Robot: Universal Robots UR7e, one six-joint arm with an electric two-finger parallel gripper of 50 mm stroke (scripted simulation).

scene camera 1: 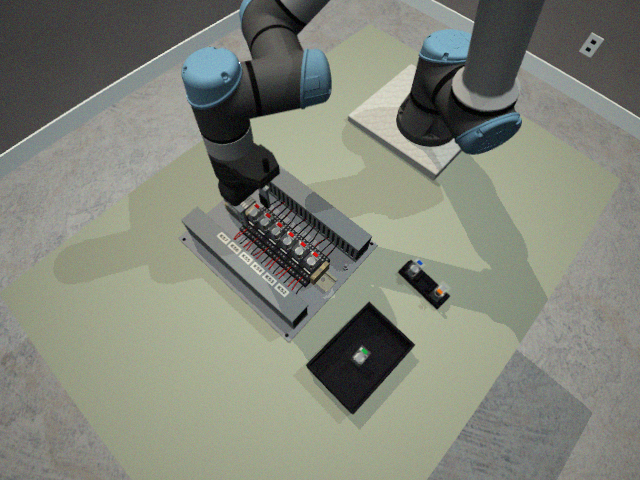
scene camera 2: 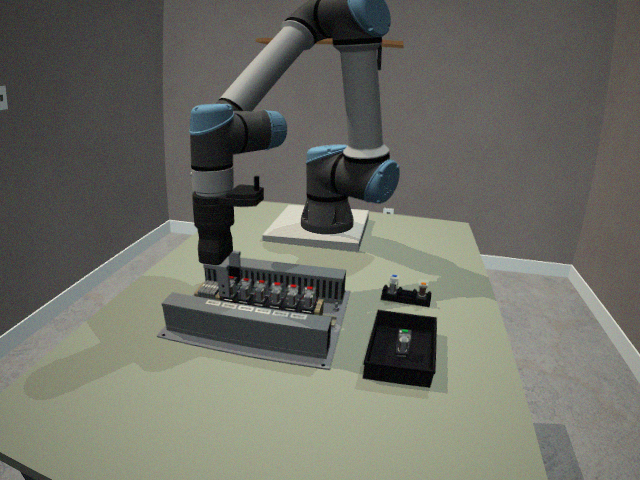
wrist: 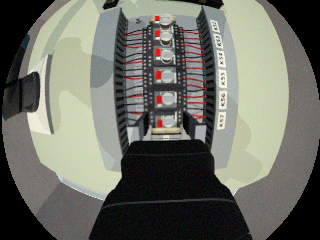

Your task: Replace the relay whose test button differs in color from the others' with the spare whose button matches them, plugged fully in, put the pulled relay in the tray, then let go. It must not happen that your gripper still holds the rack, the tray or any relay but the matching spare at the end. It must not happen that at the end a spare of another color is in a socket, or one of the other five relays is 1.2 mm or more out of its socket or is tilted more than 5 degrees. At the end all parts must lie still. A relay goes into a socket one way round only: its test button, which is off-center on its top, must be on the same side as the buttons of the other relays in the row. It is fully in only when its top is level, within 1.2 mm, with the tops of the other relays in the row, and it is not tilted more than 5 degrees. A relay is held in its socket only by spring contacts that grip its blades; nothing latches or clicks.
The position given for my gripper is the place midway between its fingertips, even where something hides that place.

In view: my gripper (scene camera 2: 230,288) and a black tray (scene camera 1: 369,327).
The black tray is seen too in scene camera 2 (scene camera 2: 422,353). My gripper shows as well in scene camera 1 (scene camera 1: 255,214) and in the wrist view (wrist: 165,119).
